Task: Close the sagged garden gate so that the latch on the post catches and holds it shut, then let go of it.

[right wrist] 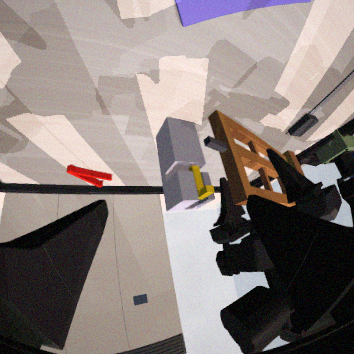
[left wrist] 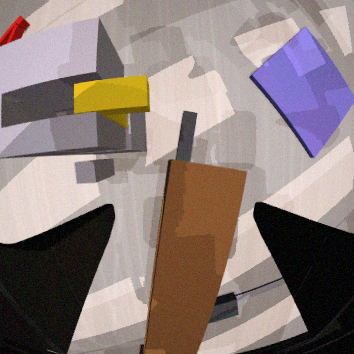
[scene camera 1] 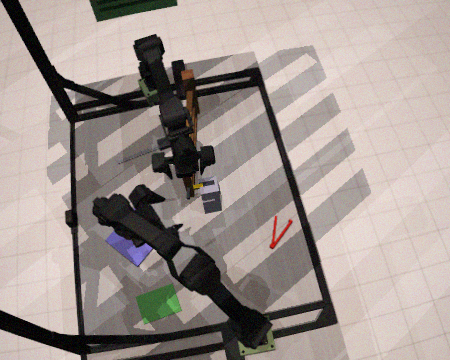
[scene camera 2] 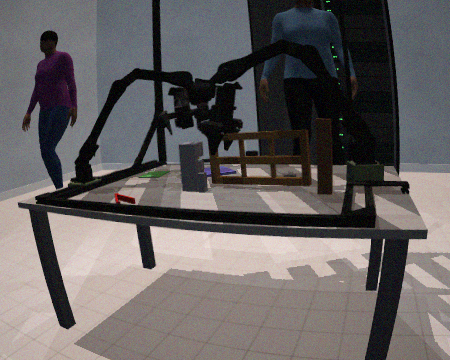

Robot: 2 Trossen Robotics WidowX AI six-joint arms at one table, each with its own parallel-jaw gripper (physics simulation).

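Where they show: left gripper, fingertip midpoint: [right wrist: 242, 164] [scene camera 2: 219, 152]; right gripper, fingertip midpoint: [right wrist: 178, 204] [scene camera 1: 173, 212] [scene camera 2: 184, 131]; left arm's base, link origin: [right wrist: 341, 155] [scene camera 2: 364, 162]; right arm's base, link origin: [scene camera 1: 254, 335] [scene camera 2: 84, 181].
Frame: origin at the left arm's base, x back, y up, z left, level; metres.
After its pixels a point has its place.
The brown lattice gate [scene camera 1: 194, 120] {x -0.258, y 0.030, z 0.050 m} [scene camera 2: 260, 159] {x -0.323, y 0.022, z 0.014 m} [left wrist: 200, 225] {x -0.462, y 0.093, z -0.070 m} [right wrist: 230, 160] {x -0.472, y 0.036, z -0.080 m} stands upright by its brown hinge post [scene camera 2: 324, 155] {x -0.152, y 0.040, z 0.108 m}. A dark tongue [left wrist: 186, 135] {x -0.490, y 0.017, z -0.084 m} [right wrist: 215, 144] {x -0.493, y 0.017, z -0.090 m} sticks out of its free end. The grey latch post [scene camera 1: 212, 200] {x -0.550, y 0.018, z -0.030 m} [scene camera 2: 190, 167] {x -0.526, y 0.007, z 0.003 m} [left wrist: 50, 50] {x -0.538, y 0.076, z -0.038 m} [right wrist: 182, 145] {x -0.526, y -0.008, z -0.055 m} carries a yellow latch [scene camera 1: 198, 186] {x -0.514, y 0.072, z -0.054 m} [left wrist: 112, 95] {x -0.510, y 0.072, z -0.056 m} [right wrist: 198, 181] {x -0.513, y 0.050, z -0.050 m}. In the left wrist view the tongue is apart from the latch, outside the slot. My left gripper [scene camera 1: 187, 172] {x -0.446, y 0.037, z -0.067 m} [scene camera 2: 221, 146] {x -0.446, y 0.037, z -0.067 m} [left wrist: 185, 210] {x -0.446, y 0.037, z -0.067 m} is open above the gate's free end, fingers on either side. My right gripper [scene camera 1: 172, 212] {x -0.570, y 0.105, z -0.157 m} [right wrist: 178, 204] {x -0.570, y 0.105, z -0.157 m} is open and empty, away from gate and post.
A purple panel [scene camera 1: 129, 250] {x -0.546, y -0.054, z -0.329 m} [left wrist: 305, 95] {x -0.500, y -0.055, z -0.271 m} lies beneath my right arm. A green sheet [scene camera 1: 159, 303] {x -0.742, y -0.061, z -0.313 m} [scene camera 2: 154, 174] {x -0.738, y -0.061, z -0.305 m} lies farther off. A red V-shaped piece [scene camera 1: 273, 240] {x -0.733, y -0.048, z 0.083 m} [scene camera 2: 125, 198] {x -0.701, y -0.054, z 0.109 m} [right wrist: 89, 175] {x -0.709, y -0.048, z 0.097 m} lies beyond the latch post. A black frame [scene camera 1: 287, 160] {x -0.510, y -0.045, z 0.269 m} borders the work area.
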